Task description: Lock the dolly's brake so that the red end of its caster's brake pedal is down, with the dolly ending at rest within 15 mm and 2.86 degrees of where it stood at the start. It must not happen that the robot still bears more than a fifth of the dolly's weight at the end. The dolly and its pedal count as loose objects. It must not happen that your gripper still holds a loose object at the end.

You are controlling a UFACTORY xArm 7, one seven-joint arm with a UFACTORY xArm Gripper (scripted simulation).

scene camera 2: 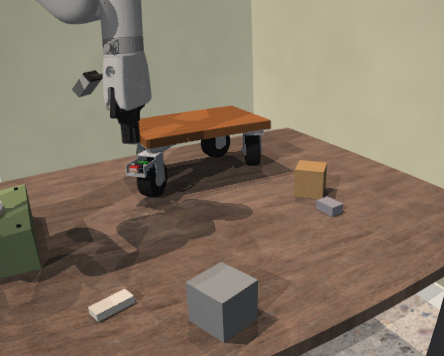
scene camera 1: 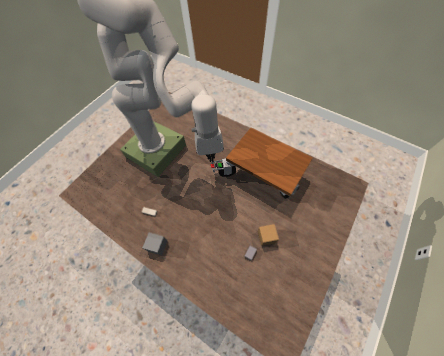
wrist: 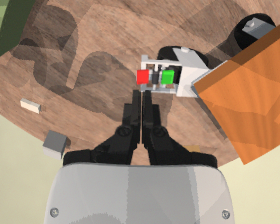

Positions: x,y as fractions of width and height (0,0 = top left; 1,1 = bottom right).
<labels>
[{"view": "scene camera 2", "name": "my gripper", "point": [0.30,0.40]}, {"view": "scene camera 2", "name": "grey cube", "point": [0.50,0.84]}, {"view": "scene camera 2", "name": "cream bar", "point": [0.28,0.84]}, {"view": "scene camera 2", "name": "tan cube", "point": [0.69,0.52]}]
</labels>
